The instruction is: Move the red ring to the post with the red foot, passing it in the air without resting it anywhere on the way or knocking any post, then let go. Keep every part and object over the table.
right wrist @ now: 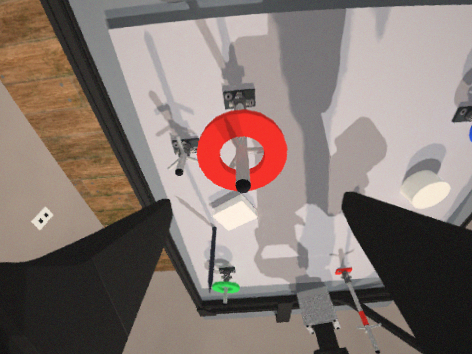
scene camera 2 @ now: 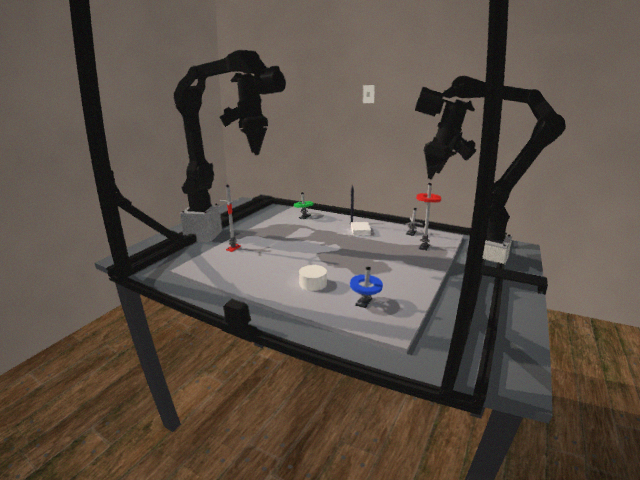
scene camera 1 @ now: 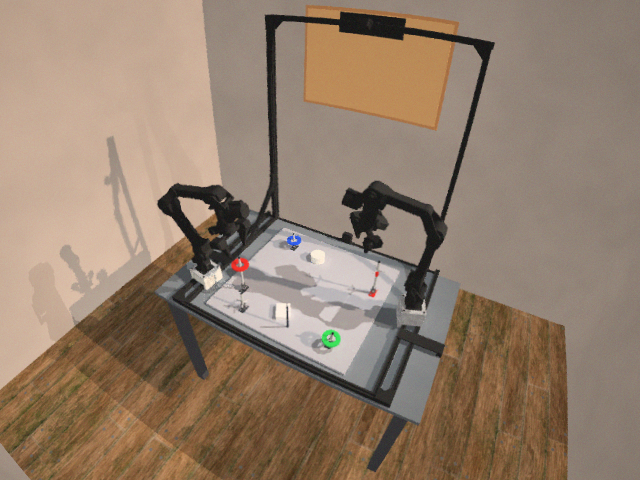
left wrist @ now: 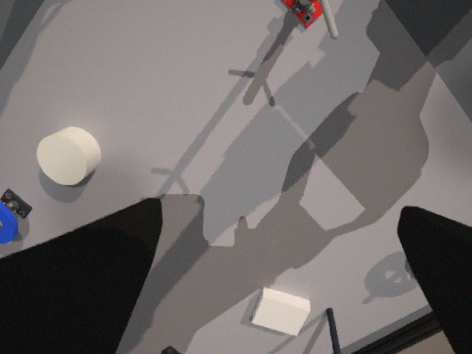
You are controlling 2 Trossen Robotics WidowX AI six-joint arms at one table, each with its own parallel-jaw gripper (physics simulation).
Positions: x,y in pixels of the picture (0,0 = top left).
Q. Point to a red ring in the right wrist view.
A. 237,123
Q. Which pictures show the left gripper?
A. Scene camera 2, scene camera 1 and the left wrist view only.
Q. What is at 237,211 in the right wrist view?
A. A white block.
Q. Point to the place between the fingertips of the right gripper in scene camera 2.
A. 433,175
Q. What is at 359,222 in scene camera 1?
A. The left gripper.
